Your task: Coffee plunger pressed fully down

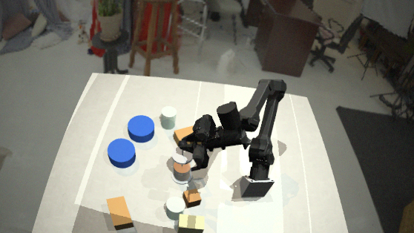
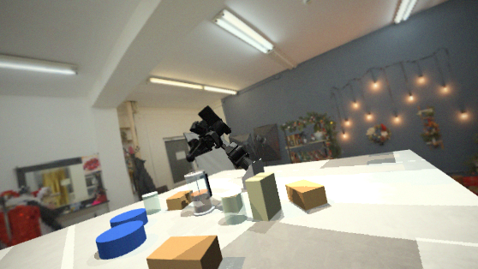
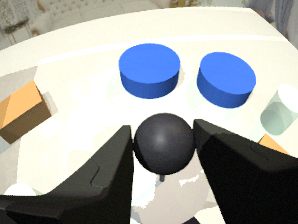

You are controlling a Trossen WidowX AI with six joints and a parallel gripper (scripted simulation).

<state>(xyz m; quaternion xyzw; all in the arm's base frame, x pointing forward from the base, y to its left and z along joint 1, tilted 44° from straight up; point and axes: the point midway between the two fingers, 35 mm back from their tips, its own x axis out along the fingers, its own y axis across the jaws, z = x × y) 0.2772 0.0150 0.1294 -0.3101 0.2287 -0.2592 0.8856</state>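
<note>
The coffee press lies 10 cm below my gripper tip and 3 cm behind it. Also, from my gripper tip: yellowish block (25 cm to the left, 15 cm below, 1 cm behind).
</note>
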